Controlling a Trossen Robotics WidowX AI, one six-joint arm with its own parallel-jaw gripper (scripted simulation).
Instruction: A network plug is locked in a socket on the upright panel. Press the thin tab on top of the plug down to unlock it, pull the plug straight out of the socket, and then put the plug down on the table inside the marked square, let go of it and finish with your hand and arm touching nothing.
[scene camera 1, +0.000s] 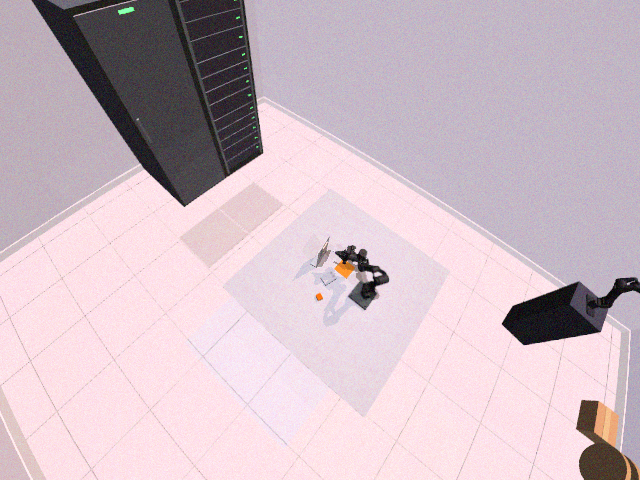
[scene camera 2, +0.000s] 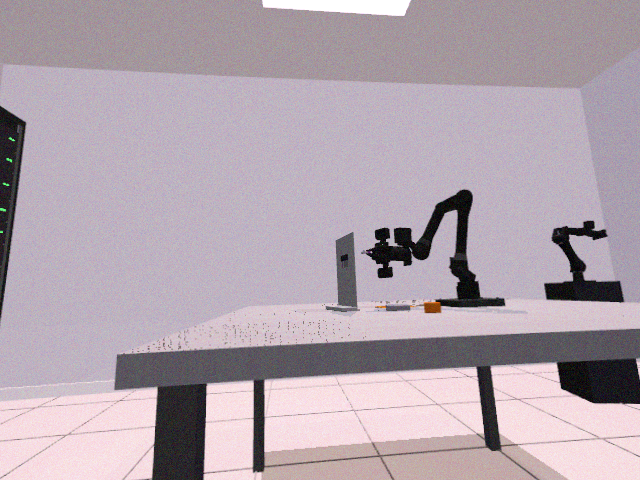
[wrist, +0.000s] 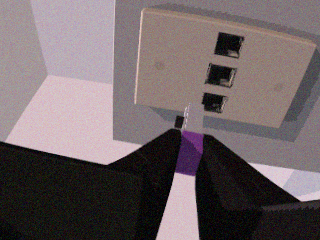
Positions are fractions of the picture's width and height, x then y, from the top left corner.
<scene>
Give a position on a socket panel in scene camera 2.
0.54, 0.53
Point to my gripper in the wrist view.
0.59, 0.59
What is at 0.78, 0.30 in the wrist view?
A socket panel.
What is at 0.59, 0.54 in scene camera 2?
My gripper.
</scene>
